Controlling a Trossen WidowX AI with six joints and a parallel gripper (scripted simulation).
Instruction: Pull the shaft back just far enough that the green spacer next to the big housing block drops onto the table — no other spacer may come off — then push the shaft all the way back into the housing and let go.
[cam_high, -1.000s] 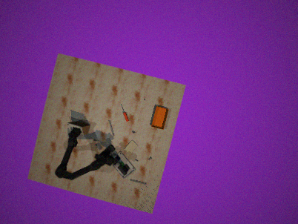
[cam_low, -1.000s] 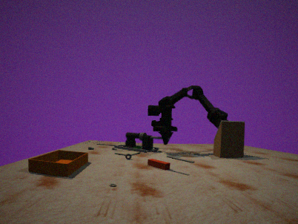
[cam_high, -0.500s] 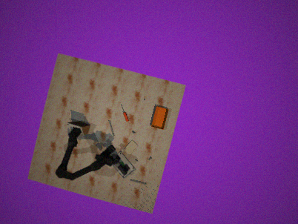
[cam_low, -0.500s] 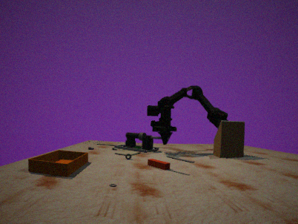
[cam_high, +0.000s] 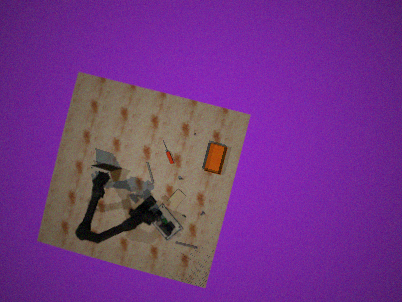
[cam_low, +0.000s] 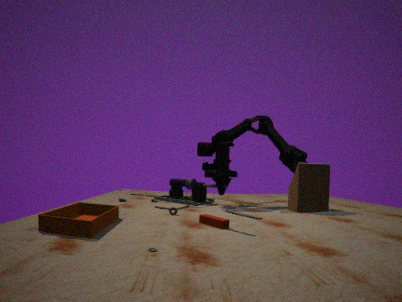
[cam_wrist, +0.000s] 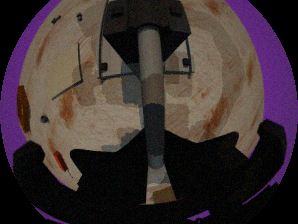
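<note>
The shaft lies 60 mm ahead of my gripper tip, 40 mm to the right of it and 40 mm above it. From my gripper tip the other things lie so: red-handled screwdriver (60 mm ahead, 390 mm to the left, 40 mm below); green spacer (140 mm ahead, 110 mm to the right, 30 mm below); orange tray (400 mm ahead, 410 mm to the left, 30 mm below).
</note>
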